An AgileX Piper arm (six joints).
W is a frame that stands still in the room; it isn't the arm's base.
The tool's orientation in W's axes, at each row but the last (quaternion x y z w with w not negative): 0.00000, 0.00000, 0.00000, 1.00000; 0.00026, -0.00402, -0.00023, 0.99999; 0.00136, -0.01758, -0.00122, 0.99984; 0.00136, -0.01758, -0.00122, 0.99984; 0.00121, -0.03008, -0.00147, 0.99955; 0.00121, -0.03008, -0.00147, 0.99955; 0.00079, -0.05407, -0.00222, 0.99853; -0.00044, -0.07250, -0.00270, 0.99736; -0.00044, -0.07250, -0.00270, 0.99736; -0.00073, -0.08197, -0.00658, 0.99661; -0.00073, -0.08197, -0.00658, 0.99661; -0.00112, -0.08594, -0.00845, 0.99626
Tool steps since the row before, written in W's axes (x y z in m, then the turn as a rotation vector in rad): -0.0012, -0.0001, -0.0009, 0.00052, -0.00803, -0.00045; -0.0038, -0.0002, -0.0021, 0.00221, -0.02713, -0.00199; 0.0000, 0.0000, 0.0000, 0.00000, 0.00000, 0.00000; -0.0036, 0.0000, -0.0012, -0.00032, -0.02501, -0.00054; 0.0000, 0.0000, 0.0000, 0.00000, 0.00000, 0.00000; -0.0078, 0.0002, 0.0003, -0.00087, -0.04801, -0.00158; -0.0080, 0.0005, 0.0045, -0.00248, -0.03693, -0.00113; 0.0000, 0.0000, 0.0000, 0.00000, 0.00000, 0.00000; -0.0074, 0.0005, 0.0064, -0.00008, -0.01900, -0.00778; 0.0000, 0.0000, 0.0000, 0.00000, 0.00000, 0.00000; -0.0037, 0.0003, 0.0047, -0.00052, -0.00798, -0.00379; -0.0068, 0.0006, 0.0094, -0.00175, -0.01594, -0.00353
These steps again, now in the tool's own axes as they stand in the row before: -0.0012, -0.0001, -0.0009, 0.00052, -0.00803, -0.00045; -0.0038, -0.0002, -0.0021, 0.00221, -0.02713, -0.00199; 0.0000, 0.0000, 0.0000, 0.00000, 0.00000, 0.00000; -0.0036, 0.0000, -0.0011, -0.00028, -0.02501, -0.00046; 0.0000, 0.0000, 0.0000, 0.00000, 0.00000, 0.00000; -0.0078, 0.0002, 0.0008, -0.00082, -0.04802, -0.00141; -0.0075, 0.0005, 0.0053, -0.00242, -0.03694, -0.00081; 0.0000, 0.0000, 0.0000, 0.00000, 0.00000, 0.00000; -0.0064, 0.0005, 0.0074, -0.00110, -0.01900, -0.00771; 0.0000, 0.0000, 0.0000, 0.00000, 0.00000, 0.00000; -0.0029, 0.0002, 0.0052, -0.00103, -0.00798, -0.00367; -0.0051, 0.0005, 0.0104, -0.00206, -0.01596, -0.00324
